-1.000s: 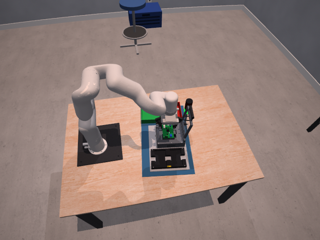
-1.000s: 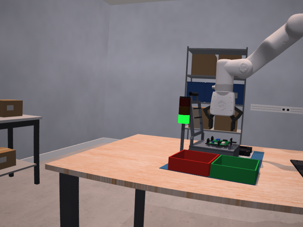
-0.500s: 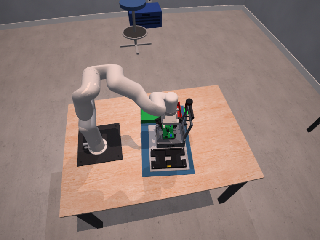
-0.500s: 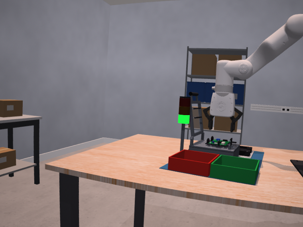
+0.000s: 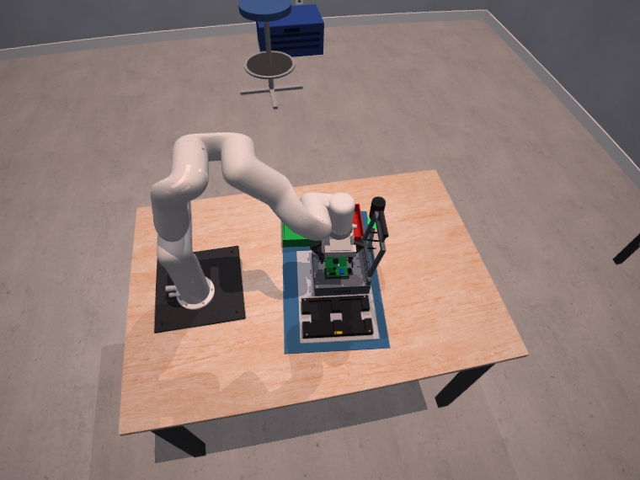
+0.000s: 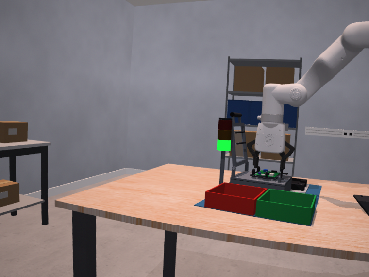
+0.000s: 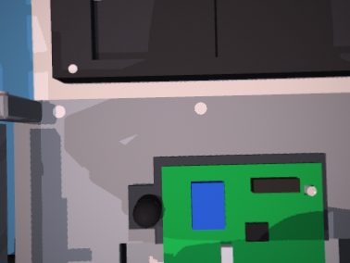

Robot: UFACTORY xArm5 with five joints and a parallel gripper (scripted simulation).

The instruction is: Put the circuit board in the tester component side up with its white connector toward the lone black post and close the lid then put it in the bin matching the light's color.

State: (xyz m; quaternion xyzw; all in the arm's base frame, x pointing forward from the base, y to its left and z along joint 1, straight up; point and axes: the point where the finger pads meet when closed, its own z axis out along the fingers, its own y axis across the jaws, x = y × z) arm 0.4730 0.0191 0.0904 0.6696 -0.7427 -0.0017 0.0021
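Right now the green circuit board is 2 cm below my hand. Round my hand: red bin: 20 cm to the left, 8 cm below, 6 cm ahead; lid: 12 cm ahead, 9 cm above, 1 cm to the right; green bin: 21 cm to the left, 9 cm behind, 8 cm below.
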